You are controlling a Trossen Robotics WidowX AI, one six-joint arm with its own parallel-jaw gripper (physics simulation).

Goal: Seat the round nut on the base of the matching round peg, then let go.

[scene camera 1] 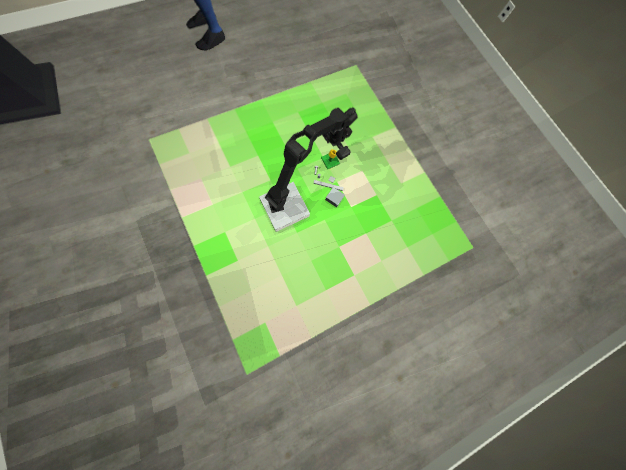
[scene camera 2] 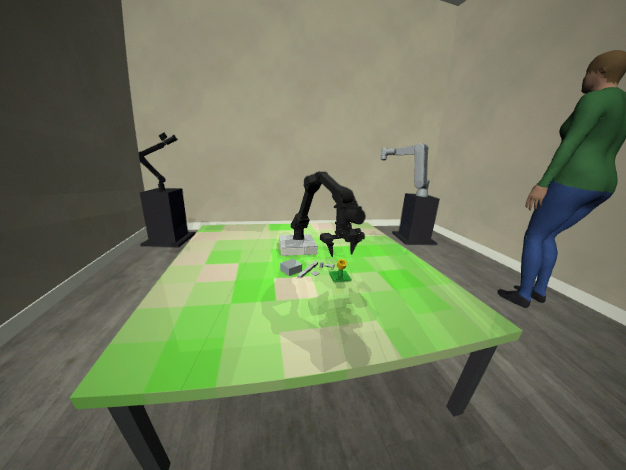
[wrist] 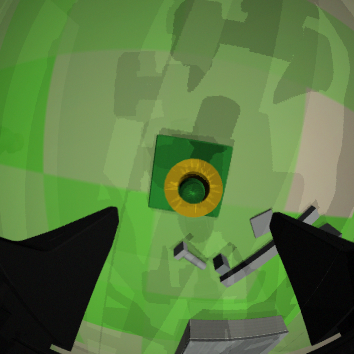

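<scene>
The round nut, a thick yellow ring (scene camera 1: 332,152) (scene camera 2: 341,267) (wrist: 171,189), is at the upper part of the peg, with a gap between it and the green base plate (scene camera 1: 327,162) (scene camera 2: 346,278) (wrist: 167,150). Part of the green peg (scene camera 2: 340,272) shows below the nut in the second scene view. Its rounded green top (wrist: 192,191) shows inside the nut's hole in the wrist view. Whether the nut leans a little is hard to tell. My black gripper (scene camera 2: 341,254) (wrist: 197,218) is open and empty, above the nut, with its fingertips wide apart and clear of the nut.
A grey block (scene camera 1: 334,197) (scene camera 2: 290,267) (wrist: 235,337), a long thin grey bar (scene camera 1: 328,185) (scene camera 2: 307,269) (wrist: 250,264), a small bolt-like piece (scene camera 1: 316,169) (wrist: 192,256) and a flat grey piece (scene camera 1: 332,179) (wrist: 261,223) lie between the peg and the arm's white base (scene camera 1: 290,218) (scene camera 2: 298,247).
</scene>
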